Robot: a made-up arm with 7 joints.
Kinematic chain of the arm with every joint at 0, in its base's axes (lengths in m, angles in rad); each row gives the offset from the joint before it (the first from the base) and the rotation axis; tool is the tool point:
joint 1: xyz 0 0 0.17 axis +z
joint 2: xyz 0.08 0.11 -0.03 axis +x
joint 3: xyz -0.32 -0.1 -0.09 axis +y
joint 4: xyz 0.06 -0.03 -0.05 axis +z
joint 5: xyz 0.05 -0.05 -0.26 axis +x
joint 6: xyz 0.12 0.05 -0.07 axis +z
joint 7: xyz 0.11 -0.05 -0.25 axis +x
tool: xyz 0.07 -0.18 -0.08
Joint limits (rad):
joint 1: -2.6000..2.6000
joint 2: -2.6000..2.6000
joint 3: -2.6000..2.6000
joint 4: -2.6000..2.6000
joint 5: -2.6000..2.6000
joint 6: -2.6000..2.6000
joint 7: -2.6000..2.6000
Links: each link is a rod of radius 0.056 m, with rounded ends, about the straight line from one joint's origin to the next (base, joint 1, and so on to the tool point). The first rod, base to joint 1, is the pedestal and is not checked.
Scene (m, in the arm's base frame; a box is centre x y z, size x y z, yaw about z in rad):
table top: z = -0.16
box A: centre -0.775 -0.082 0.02 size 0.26 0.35 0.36 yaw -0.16
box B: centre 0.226 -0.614 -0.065 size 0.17 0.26 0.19 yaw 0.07
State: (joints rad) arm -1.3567 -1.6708 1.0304 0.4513 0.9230 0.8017 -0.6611
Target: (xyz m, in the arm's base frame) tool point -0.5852 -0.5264 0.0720
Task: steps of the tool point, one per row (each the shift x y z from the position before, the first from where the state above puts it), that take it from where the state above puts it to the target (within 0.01 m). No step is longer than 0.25 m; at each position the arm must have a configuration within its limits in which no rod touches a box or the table.
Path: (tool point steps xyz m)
1: -0.0072 -0.0328 0.1353
2: 0.0497 -0.0825 0.1335
3: 0.0980 -0.1062 0.1080
4: 0.1251 -0.1058 0.0717
5: 0.1266 -0.0908 0.0364
6: -0.0495 -0.0276 0.0049
7: -0.0577 -0.0597 -0.0131
8: -0.0460 -0.0941 -0.0360
9: -0.0132 -0.1203 -0.0612
10: 0.0363 -0.1279 -0.0847
11: 0.0924 -0.1091 -0.1023
12: 0.1410 -0.0623 -0.1103
13: -0.2135 0.0547 0.0147
14: -0.2023 0.1422 -0.0024

